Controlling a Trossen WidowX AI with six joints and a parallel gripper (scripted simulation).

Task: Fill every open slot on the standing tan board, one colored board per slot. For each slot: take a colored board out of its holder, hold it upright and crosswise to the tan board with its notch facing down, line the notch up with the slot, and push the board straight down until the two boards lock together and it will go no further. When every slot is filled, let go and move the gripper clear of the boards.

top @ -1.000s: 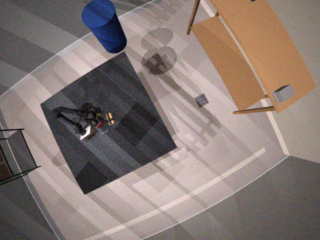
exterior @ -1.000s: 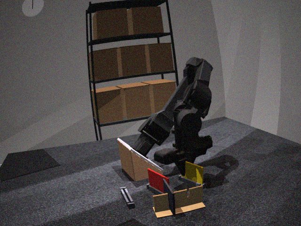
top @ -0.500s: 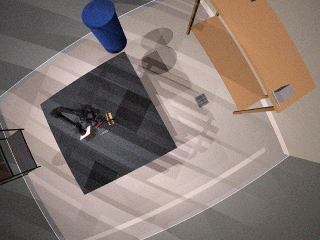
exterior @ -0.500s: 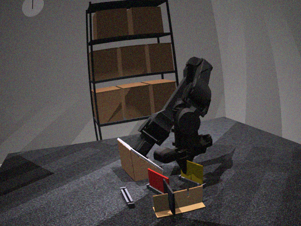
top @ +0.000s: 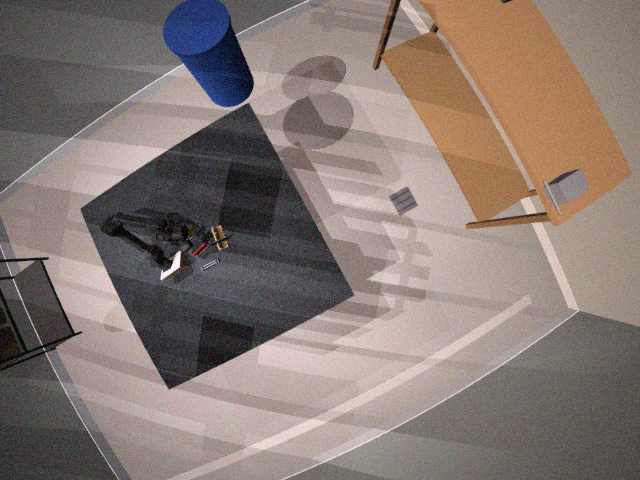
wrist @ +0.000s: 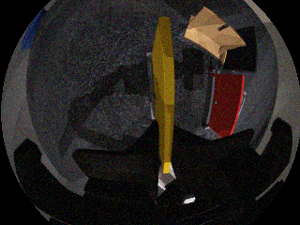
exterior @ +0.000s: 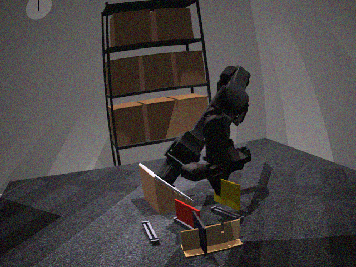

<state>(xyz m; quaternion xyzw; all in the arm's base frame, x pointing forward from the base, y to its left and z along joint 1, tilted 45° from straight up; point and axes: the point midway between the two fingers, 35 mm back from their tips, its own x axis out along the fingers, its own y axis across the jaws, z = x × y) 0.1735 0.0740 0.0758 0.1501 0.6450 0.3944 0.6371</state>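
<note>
The tan board is 160 mm ahead of my gripper tip, 80 mm to the right of it and 30 mm below it. Also, from my gripper tip: red board 100 mm to the right, 40 mm ahead, 30 mm below; dark board 160 mm ahead, 100 mm to the right, 20 mm below; yellow board 30 mm ahead, 10 mm to the left, 10 mm above.
</note>
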